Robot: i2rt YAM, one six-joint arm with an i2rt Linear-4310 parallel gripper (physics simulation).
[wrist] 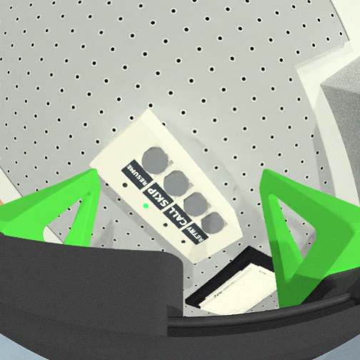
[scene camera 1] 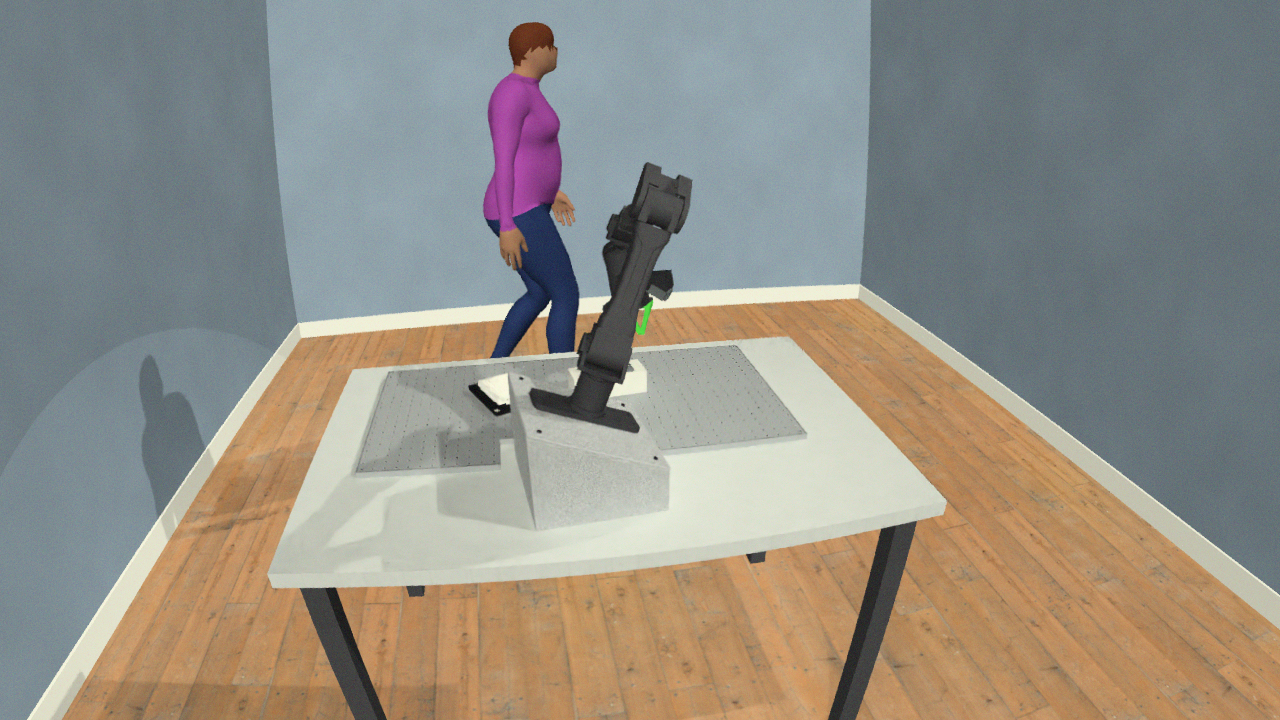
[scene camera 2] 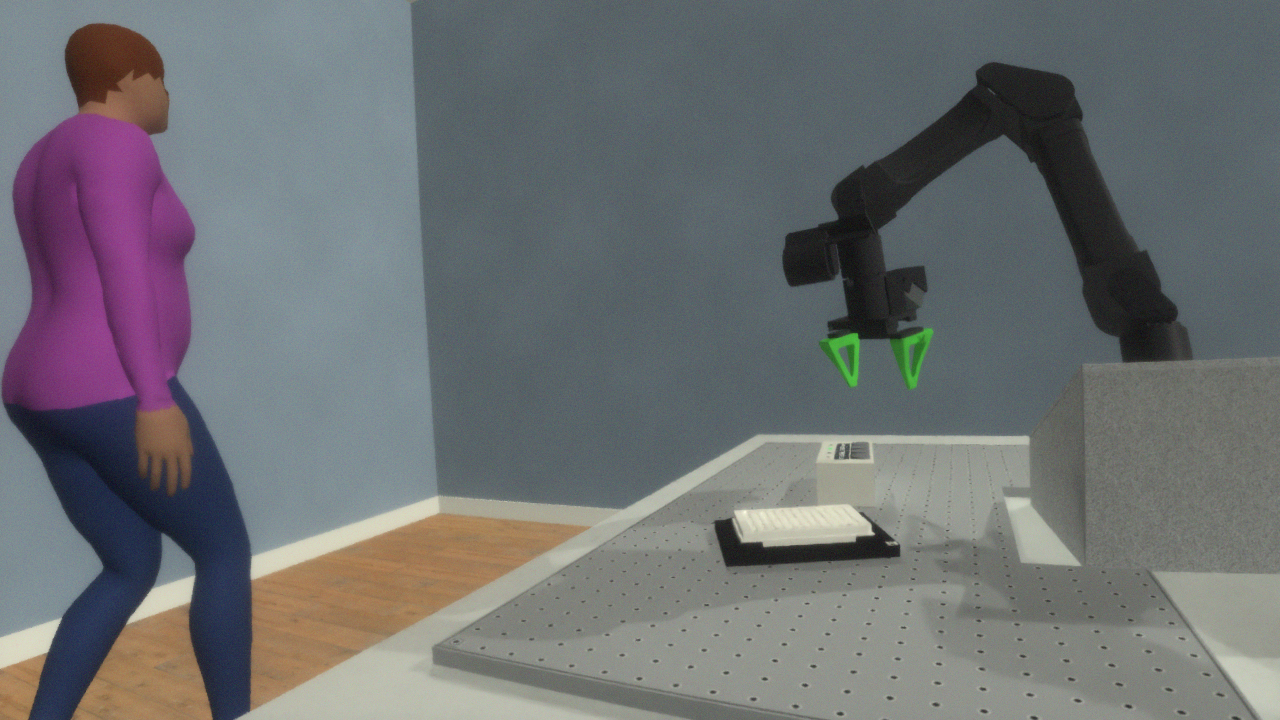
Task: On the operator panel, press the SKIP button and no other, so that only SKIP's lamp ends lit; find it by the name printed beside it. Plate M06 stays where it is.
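Places are measured from the arm's base along level axes (x ahead, y left, z up), in metres.
Where they show: gripper, fingertip midpoint: (scene camera 1: 633,342) (scene camera 2: 881,387); arm's base, origin of the base link: (scene camera 1: 583,413) (scene camera 2: 1164,402).
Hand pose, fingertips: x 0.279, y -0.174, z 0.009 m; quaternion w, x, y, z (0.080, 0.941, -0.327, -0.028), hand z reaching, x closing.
Things, the pixels of their centre, and the offset from my fingertips. Level surfaces: height alone.
- operator panel, body centre: (scene camera 2: 846,469) (scene camera 1: 607,379) 0.048 m ahead, 0.048 m left, 0.104 m down
- white plate, body centre: (scene camera 2: 799,524) (scene camera 1: 504,388) 0.087 m ahead, 0.281 m left, 0.113 m down
- black holder, body centre: (scene camera 2: 799,534) (scene camera 1: 505,392) 0.087 m ahead, 0.281 m left, 0.123 m down
- grey perforated board, its level: 0.131 m down
- white table, its level: 0.144 m down
The operator panel (scene camera 1: 630,382) (scene camera 2: 844,483) (wrist: 125,145) is a cream box with a row of round grey buttons labelled RESUME, SKIP, CALL and RETRY. In the wrist view, the SKIP button (wrist: 176,183) is second from the RESUME end. SKIP's lamp (wrist: 145,205) is lit green; the other lamps are dark. My gripper (scene camera 1: 642,332) (scene camera 2: 883,385) (wrist: 179,177) is open and empty, well above the panel, its green fingers wide apart. A white plate (scene camera 1: 493,387) (scene camera 2: 801,522) (wrist: 242,290) lies on a black holder (scene camera 2: 805,554) (wrist: 249,254); its printed mark is too small to read.
The panel and holder stand on a grey perforated board (scene camera 1: 716,402) (scene camera 2: 716,626) (wrist: 200,70) on a white table (scene camera 1: 787,501). The arm's grey base block (scene camera 1: 599,483) (scene camera 2: 1172,465) (wrist: 345,105) stands beside the board. A person in a purple top (scene camera 1: 528,147) (scene camera 2: 107,268) is beyond the table.
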